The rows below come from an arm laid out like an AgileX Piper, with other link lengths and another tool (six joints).
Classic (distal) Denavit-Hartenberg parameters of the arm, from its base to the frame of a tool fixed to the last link. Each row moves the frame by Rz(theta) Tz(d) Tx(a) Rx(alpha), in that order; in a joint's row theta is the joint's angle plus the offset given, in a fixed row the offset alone. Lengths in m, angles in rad.
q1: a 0; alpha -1.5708; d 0.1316; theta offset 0
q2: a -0.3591; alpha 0; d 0; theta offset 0.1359
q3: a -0.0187; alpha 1.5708; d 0; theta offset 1.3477
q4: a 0; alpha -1.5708; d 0.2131; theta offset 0
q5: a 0; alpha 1.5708; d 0; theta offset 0
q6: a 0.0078; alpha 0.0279; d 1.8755; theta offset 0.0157
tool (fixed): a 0; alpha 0; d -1.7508; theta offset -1.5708
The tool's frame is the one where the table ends.
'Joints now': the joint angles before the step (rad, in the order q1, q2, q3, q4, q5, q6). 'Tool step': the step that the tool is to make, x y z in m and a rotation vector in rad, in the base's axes. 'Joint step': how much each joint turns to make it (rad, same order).
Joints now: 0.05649 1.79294 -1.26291 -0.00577 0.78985 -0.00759
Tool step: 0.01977 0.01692 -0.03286 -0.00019 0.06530 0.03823
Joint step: 0.03982 0.11250 -0.03734 0.00577 -0.01004 -0.00112
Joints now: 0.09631 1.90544 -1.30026 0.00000 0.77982 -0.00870
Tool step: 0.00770 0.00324 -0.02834 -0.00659 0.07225 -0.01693
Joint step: 0.00755 0.07368 -0.00106 -0.00725 0.00001 0.02910
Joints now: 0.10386 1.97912 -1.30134 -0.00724 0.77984 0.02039
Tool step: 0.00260 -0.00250 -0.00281 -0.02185 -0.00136 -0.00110
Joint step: -0.00001 0.00821 -0.00699 -0.03080 -0.00001 0.01863
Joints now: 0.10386 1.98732 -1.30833 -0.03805 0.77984 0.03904
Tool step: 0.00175 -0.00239 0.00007 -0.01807 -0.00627 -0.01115
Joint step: 0.00000 0.00001 -0.00435 -0.02907 0.00101 0.02785
